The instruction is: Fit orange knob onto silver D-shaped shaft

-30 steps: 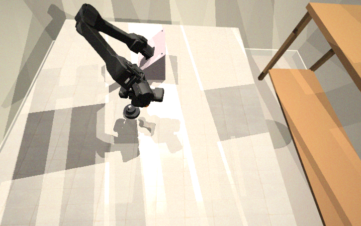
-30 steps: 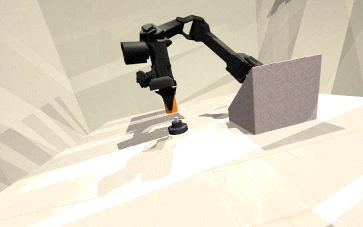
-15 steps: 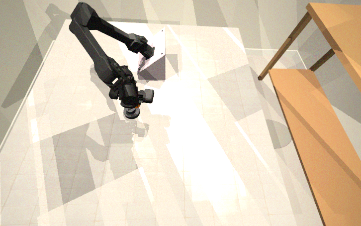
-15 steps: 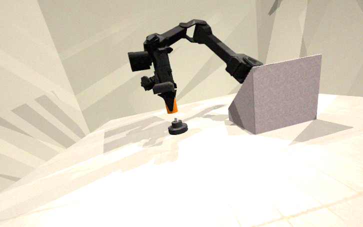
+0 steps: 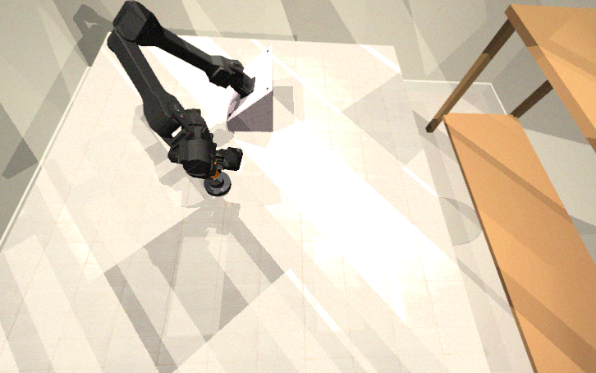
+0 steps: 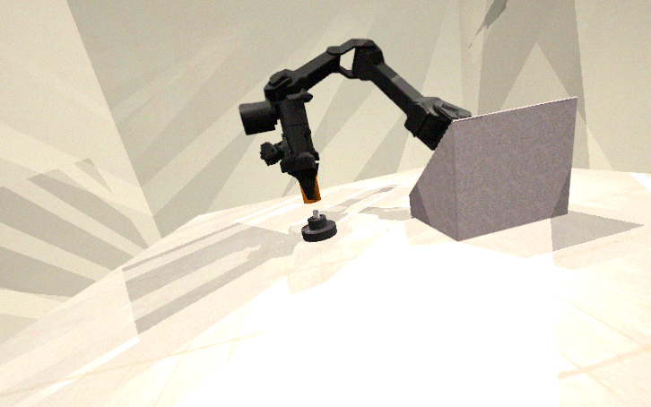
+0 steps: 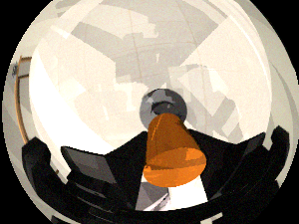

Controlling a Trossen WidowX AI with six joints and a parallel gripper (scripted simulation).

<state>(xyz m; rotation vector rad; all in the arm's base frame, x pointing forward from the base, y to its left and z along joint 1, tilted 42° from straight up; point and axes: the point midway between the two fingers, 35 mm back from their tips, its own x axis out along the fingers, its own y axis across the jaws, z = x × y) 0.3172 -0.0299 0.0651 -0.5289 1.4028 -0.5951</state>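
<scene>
My gripper tip is now 6 cm above the black round pedestal. From my gripper tip the other things lie so: orange knob (3 cm above).
</scene>
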